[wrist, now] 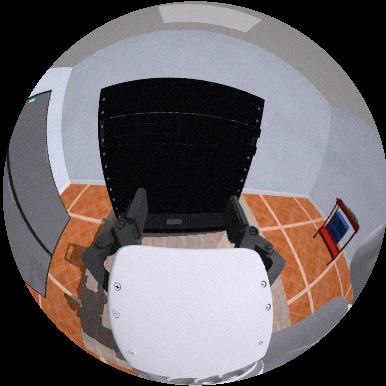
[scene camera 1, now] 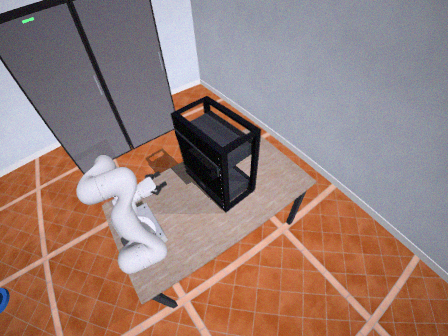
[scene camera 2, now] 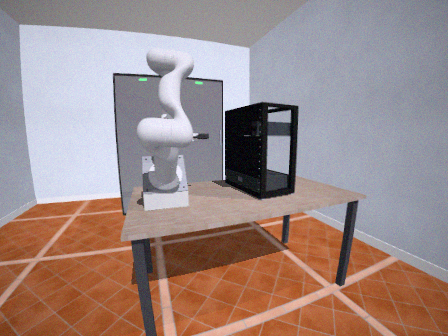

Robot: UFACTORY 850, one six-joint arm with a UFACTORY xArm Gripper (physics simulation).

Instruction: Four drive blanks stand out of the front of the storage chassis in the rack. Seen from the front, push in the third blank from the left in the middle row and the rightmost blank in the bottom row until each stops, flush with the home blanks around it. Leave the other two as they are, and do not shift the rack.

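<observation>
The black rack [scene camera 1: 225, 185] [scene camera 2: 264, 150] [wrist: 104, 150] stands upright on the table. The storage chassis [scene camera 1: 215, 129] [scene camera 2: 278, 129] [wrist: 180, 131] sits in its upper part; its grey side shows through the rack's open side in scene camera 2. In the wrist view its front is almost black, with faint lines between blanks. I cannot tell single blanks, or which stand out. My gripper [scene camera 1: 162, 180] [scene camera 2: 207, 136] [wrist: 186, 201] is open and empty. It points at the rack's front from a distance, touching nothing, below the chassis in the wrist view.
A lower unit [wrist: 200, 221] with a small grey label sits at the rack's bottom. The rack stands on the wooden table [scene camera 1: 200, 245] [scene camera 2: 225, 207]. A grey cabinet [scene camera 1: 115, 65] [scene camera 2: 145, 110] [wrist: 30, 175] stands behind at the left. A red and blue object [wrist: 328, 240] stands far right.
</observation>
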